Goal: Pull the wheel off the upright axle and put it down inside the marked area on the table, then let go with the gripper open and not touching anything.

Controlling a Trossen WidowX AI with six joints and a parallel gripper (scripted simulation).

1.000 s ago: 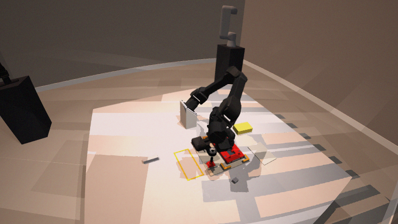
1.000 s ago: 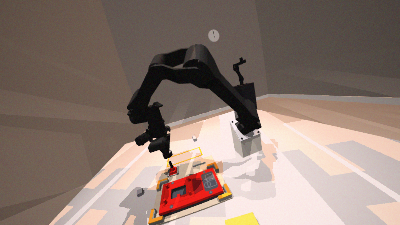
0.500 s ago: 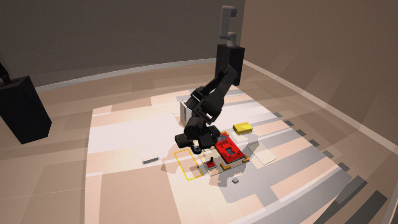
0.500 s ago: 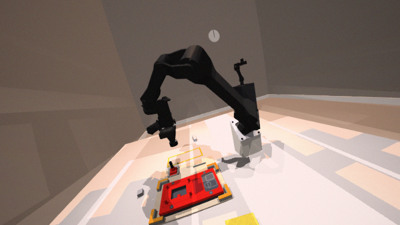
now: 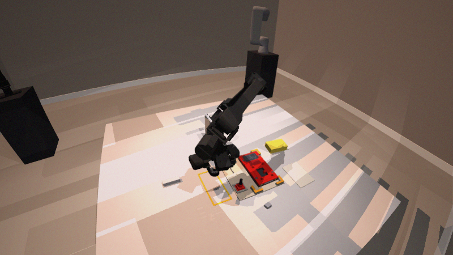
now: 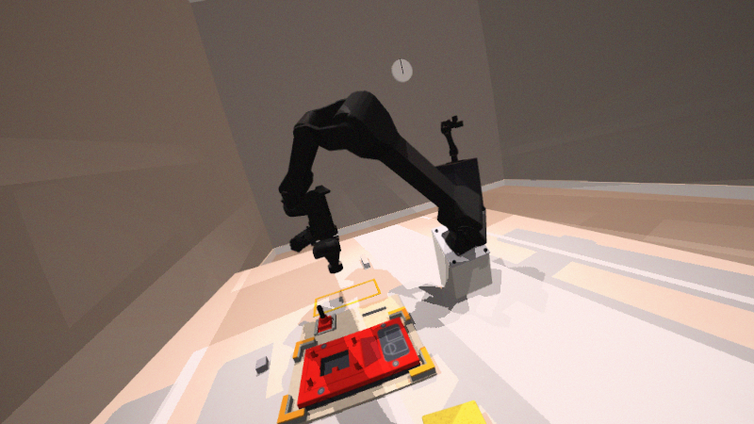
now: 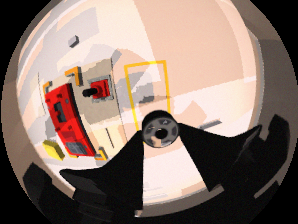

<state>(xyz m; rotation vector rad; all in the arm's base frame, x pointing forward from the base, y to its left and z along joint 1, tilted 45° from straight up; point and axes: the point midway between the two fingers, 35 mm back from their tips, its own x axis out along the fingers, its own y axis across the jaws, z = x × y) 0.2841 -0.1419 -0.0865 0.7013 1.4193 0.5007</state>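
My gripper tip is now right at the wheel. Round my gripper tip: tan sheet: 390 mm to the left, 150 mm ahead, 100 mm below; upright axle: 90 mm to the left, 60 mm below, 60 mm ahead; small grey cube: 210 mm ahead, 130 mm to the left, 90 mm below.
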